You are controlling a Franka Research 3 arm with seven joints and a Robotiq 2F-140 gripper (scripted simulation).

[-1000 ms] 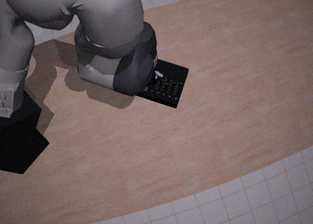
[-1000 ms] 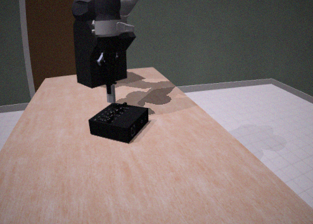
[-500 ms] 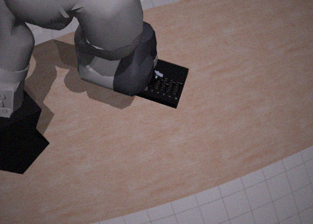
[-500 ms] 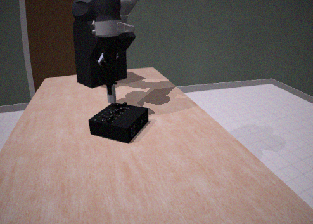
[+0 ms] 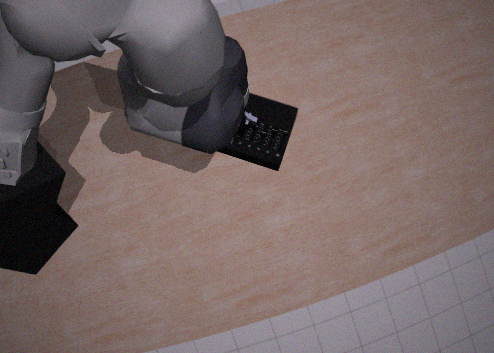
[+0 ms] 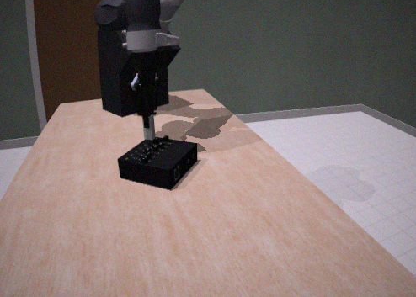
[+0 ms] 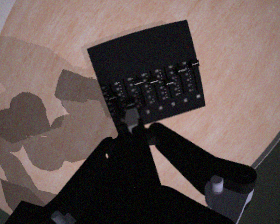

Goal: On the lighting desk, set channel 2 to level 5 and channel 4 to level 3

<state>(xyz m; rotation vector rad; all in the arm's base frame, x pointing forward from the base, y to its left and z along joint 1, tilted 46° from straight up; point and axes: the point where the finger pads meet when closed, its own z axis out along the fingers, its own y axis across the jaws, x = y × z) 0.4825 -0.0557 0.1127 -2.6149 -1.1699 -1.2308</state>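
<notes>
Right now my hand is 40 mm to the right of the fader cap and 30 mm above it.
</notes>
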